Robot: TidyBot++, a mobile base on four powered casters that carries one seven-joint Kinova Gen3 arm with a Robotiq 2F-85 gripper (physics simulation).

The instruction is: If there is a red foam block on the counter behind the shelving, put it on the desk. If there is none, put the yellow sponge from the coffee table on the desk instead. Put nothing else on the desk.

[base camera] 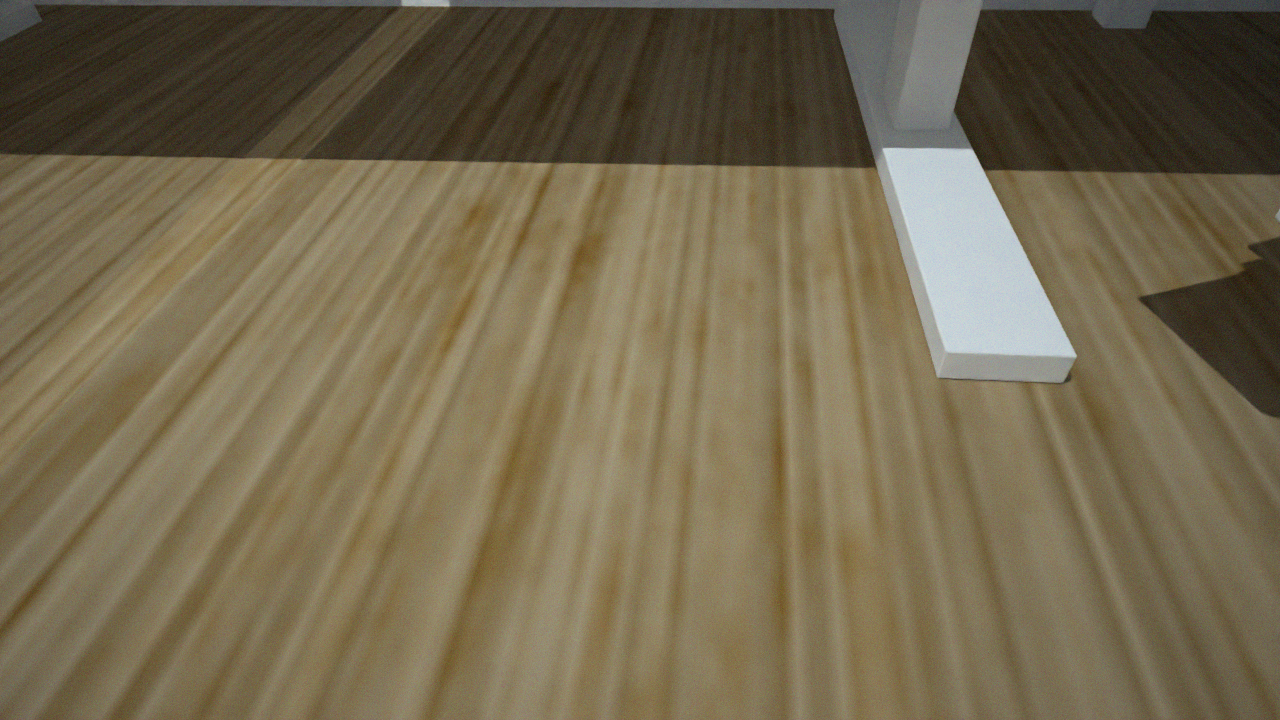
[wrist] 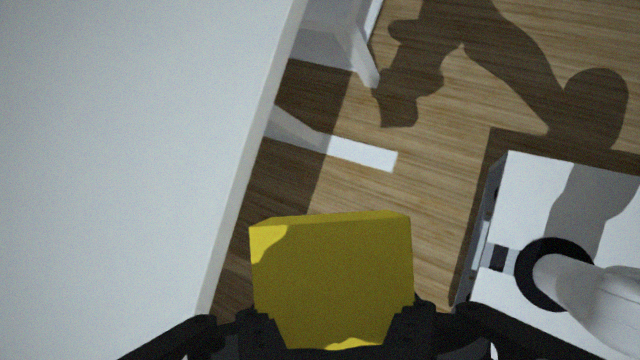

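Seen in the pictures: gripper, fingertip midpoint: (wrist: pixel 335 300); arm's base, link origin: (wrist: pixel 555 274).
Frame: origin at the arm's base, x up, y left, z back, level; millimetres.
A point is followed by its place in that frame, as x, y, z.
Observation:
My gripper (wrist: pixel 335 300) {619, -5, -310} is shut on the yellow sponge (wrist: pixel 332 270) {664, -32, -303}, which stands out from between the two black fingers at the bottom of the wrist view. The sponge is held above the floor, just right of the edge of a white desk top (wrist: pixel 125 125) {553, -70, -612} that fills the left of that view. The bare part of the desk top in view has no object on it. The desk's white foot (base camera: pixel 980 255) (wrist: pixel 362 153) reaches out over the floor, and its upright leg (base camera: pixel 935 67) {-312, -225, -775} rises from it. A red foam block does not show in either view.
My white mobile base (wrist: pixel 530 200) {-14, -146, -82} is at the right of the wrist view, with the arm's lower part (wrist: pixel 565 280) {177, -10, -45} on it. Another white leg (wrist: pixel 364 60) {-170, -498, -611} stands farther up beside the desk edge. The arm's shadow falls on the wooden floor (base camera: pixel 572 447) {-396, 66, -407} (wrist: pixel 440 190) {-397, -147, -283}.

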